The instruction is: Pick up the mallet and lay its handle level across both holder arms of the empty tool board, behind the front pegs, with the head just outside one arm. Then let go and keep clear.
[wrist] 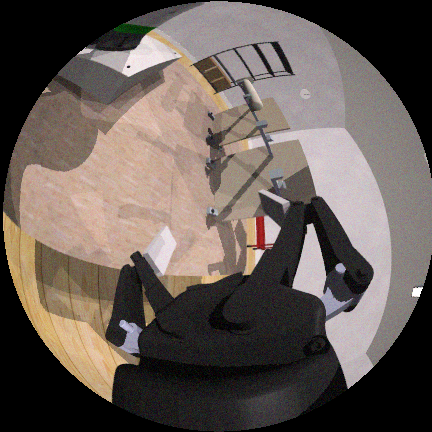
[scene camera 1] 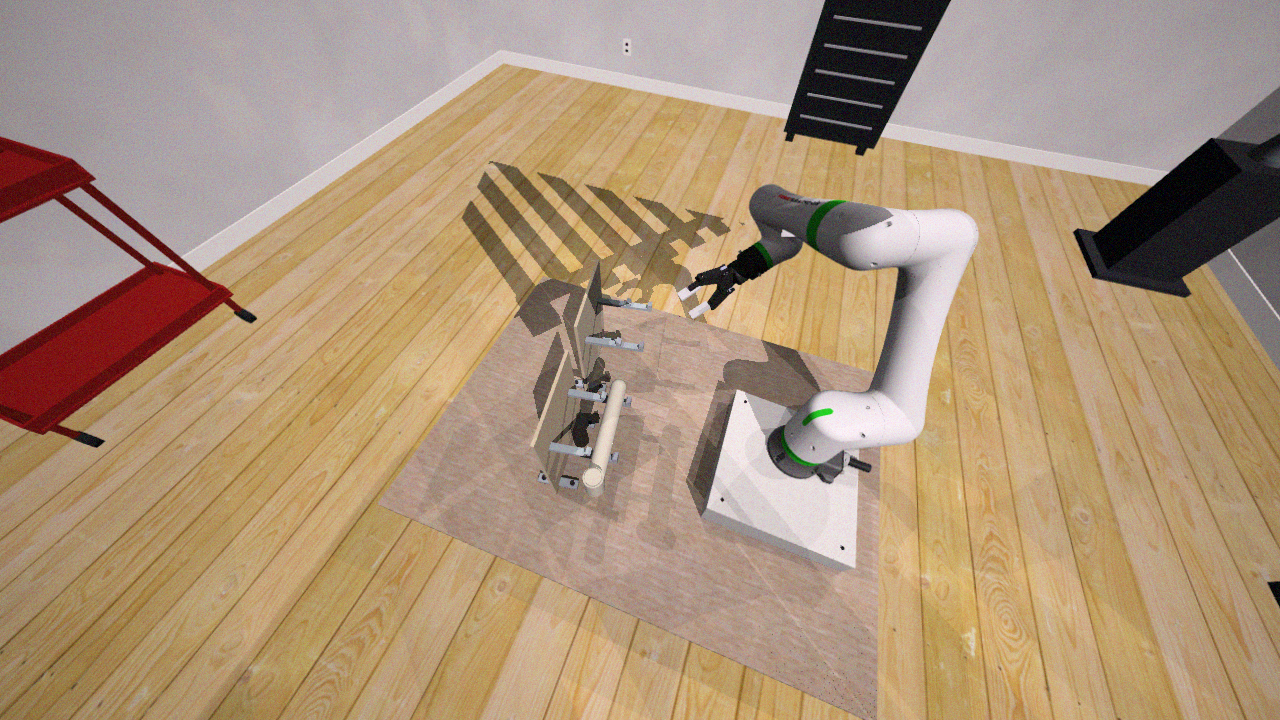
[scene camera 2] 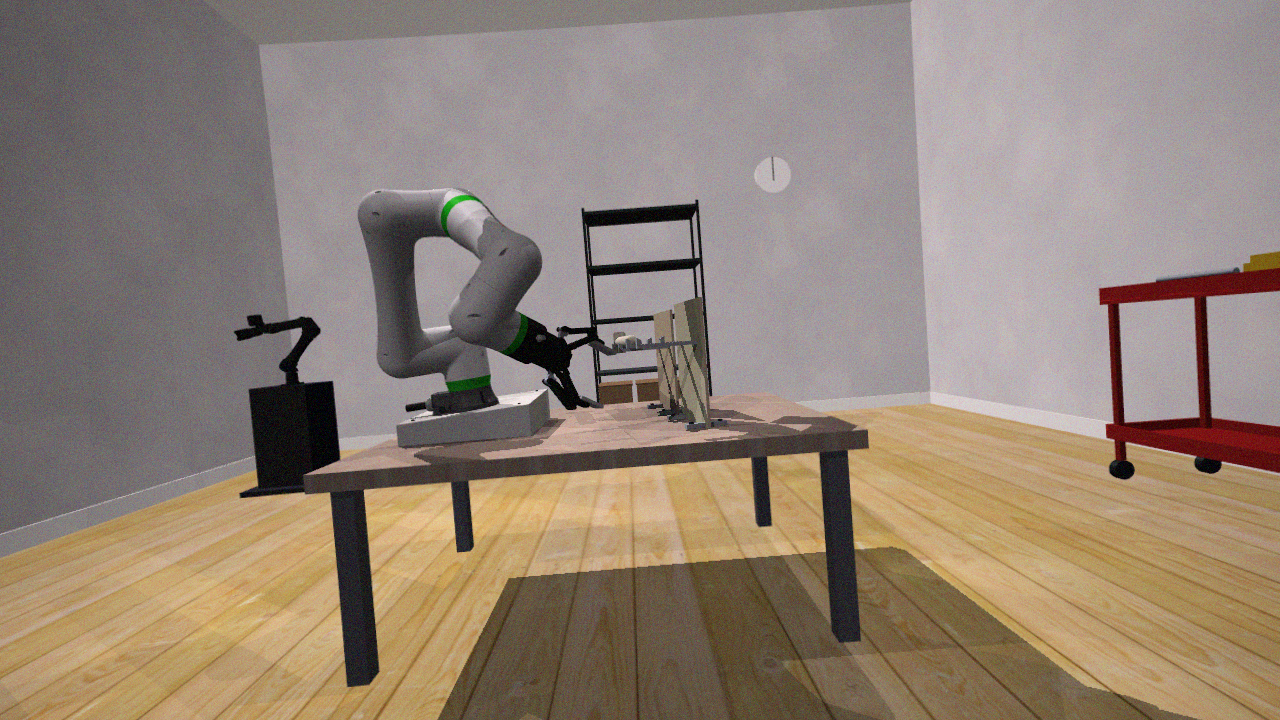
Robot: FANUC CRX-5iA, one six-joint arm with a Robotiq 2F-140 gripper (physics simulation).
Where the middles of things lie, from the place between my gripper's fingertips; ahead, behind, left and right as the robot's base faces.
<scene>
My hand is 520 mm to the right of the mallet (scene camera 1: 593, 478), 90 mm below it and 50 mm short of it.
</scene>
